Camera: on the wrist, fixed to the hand. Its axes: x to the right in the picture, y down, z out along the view.
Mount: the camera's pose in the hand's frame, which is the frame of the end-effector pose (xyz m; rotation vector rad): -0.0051 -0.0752 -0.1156 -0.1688 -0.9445 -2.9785
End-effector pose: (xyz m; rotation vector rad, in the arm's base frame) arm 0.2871 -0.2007 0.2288 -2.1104 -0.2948 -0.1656
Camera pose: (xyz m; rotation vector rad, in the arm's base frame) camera 0.2614 -0.2615 0.3500 -0.1823 2.7838 0.5872
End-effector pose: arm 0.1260 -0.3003 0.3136 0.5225 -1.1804 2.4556
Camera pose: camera 0.1464 -0.1653 0.2936 1.4453 0.1587 -0.5472
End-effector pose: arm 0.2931 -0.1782 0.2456 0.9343 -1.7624 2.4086
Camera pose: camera 0.2712 -0.0483 0.2866 1.8012 0.5546 -0.2866
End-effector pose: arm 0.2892 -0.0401 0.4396 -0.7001 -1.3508 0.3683
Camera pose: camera 0.3888 -0.1277 0.4776 -1.8068 1.6161 1.8754
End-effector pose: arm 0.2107 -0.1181 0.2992 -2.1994 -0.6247 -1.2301
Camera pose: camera 0.0897 -0.1378 0.3626 -0.1500 1.9784 0.0602
